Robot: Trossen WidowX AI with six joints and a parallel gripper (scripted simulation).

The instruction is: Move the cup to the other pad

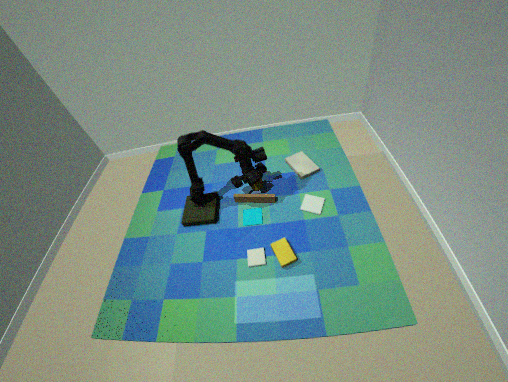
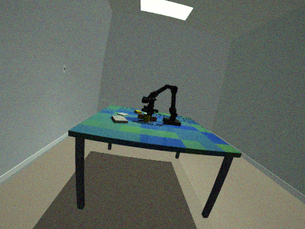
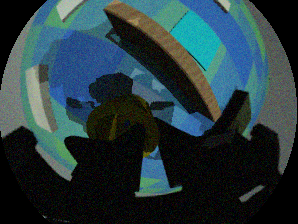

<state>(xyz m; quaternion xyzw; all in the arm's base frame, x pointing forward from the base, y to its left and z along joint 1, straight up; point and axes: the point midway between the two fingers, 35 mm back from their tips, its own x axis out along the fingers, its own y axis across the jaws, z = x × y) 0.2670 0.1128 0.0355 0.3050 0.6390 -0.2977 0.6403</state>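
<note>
The cyan pad is 2 cm ahead of my gripper tip, 18 cm to the right of it and 5 cm below it. Also, from my gripper tip: brown block 2 cm ahead, 8 cm to the right, 2 cm below; cup 2 cm ahead, 2 cm to the left; white slab 7 cm ahead, 39 cm to the right, 3 cm below.
</note>
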